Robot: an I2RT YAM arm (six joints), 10 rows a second.
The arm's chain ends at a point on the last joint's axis. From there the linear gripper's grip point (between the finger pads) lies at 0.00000 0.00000 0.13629 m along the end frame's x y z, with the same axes.
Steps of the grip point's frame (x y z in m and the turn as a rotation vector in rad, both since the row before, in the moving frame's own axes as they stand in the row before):
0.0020 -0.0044 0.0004 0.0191 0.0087 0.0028
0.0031 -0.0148 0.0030 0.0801 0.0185 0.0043
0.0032 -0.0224 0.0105 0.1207 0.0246 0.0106
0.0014 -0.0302 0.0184 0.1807 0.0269 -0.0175
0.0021 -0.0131 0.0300 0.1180 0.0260 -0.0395
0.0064 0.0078 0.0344 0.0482 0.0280 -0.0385
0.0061 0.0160 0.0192 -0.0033 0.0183 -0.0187
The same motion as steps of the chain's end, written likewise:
0.0008 -0.0018 0.0004 0.0191 0.0087 0.0028
0.0006 -0.0039 0.0035 0.0801 0.0185 0.0043
-0.0002 -0.0060 0.0115 0.1207 0.0246 0.0106
-0.0020 -0.0057 0.0207 0.1807 0.0269 -0.0175
-0.0011 0.0030 0.0310 0.1180 0.0260 -0.0395
0.0027 0.0144 0.0346 0.0482 0.0280 -0.0385
0.0036 0.0156 0.0192 -0.0033 0.0183 -0.0187

